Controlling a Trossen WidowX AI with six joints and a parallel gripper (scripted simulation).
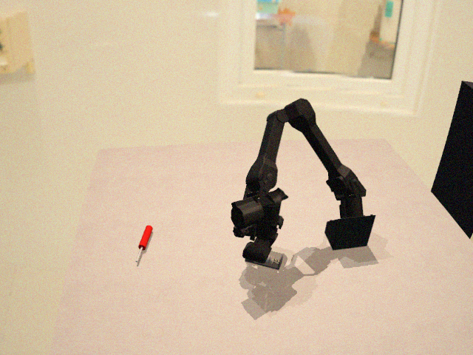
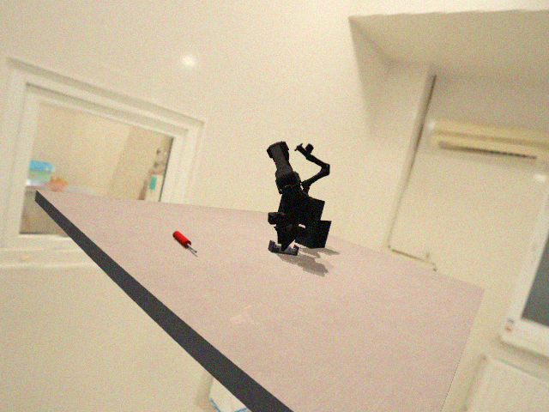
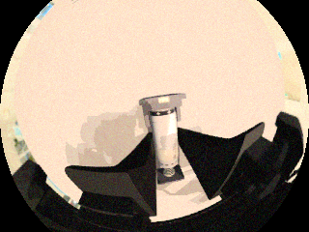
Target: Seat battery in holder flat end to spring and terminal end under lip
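The battery is 1 cm above my gripper tip. The rest, counted from my gripper tip: red-handled screwdriver (34 cm ahead, 3 cm to the right).
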